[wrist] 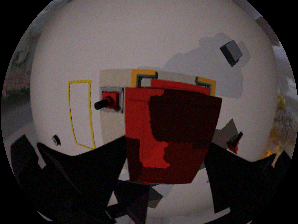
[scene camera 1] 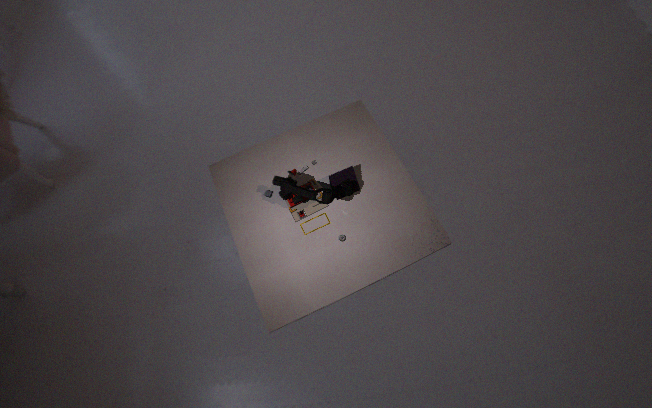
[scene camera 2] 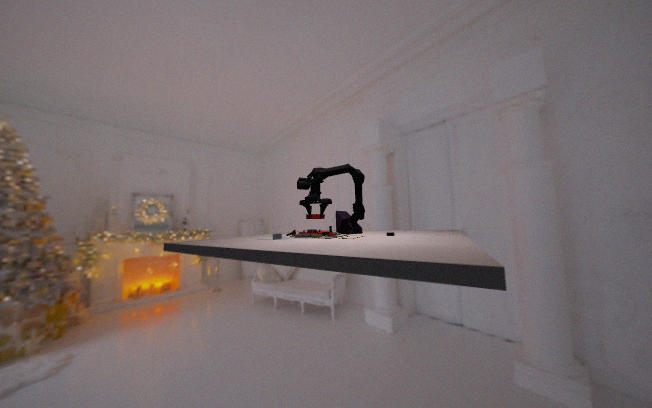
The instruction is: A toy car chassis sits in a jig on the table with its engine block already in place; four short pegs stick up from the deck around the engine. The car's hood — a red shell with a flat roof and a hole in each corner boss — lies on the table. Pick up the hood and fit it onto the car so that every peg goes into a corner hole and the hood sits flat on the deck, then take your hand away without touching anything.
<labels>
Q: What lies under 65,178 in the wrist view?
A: The gripper.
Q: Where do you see a jig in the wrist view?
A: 112,120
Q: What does the gripper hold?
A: A red hood.
</labels>
